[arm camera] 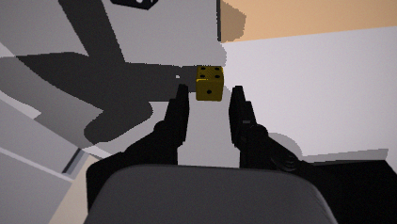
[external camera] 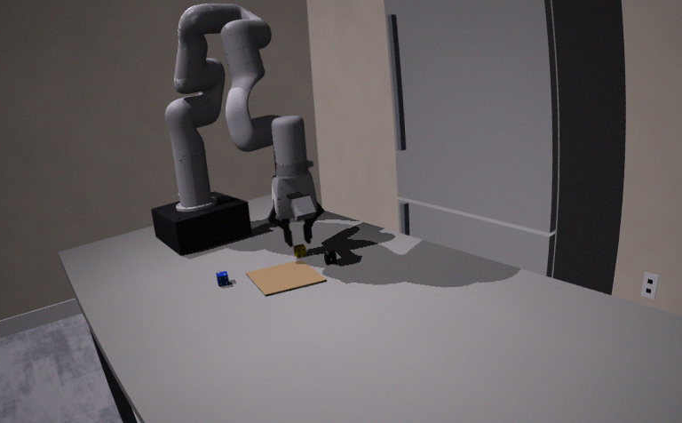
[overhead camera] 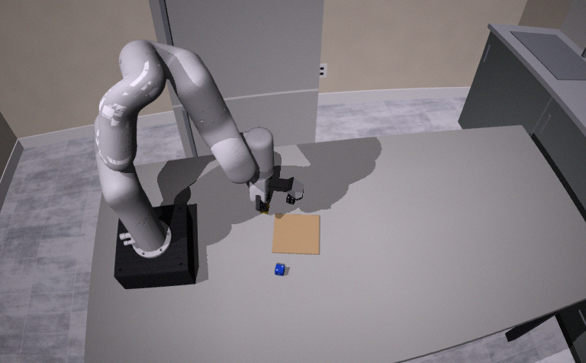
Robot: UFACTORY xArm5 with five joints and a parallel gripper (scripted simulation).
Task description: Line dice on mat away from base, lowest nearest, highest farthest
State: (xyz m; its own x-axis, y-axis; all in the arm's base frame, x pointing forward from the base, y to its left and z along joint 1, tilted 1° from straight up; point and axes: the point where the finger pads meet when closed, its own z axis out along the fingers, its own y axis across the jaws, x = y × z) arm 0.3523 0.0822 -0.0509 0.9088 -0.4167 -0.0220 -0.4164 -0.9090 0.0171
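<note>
The yellow die lies 4 cm below my hand. The rest, counted from my hand: black die 9 cm ahead, 1 cm to the left, 4 cm below; then blue die 1 cm behind, 22 cm to the right, 4 cm below; then mat 8 cm ahead, 11 cm to the right, 5 cm below.
</note>
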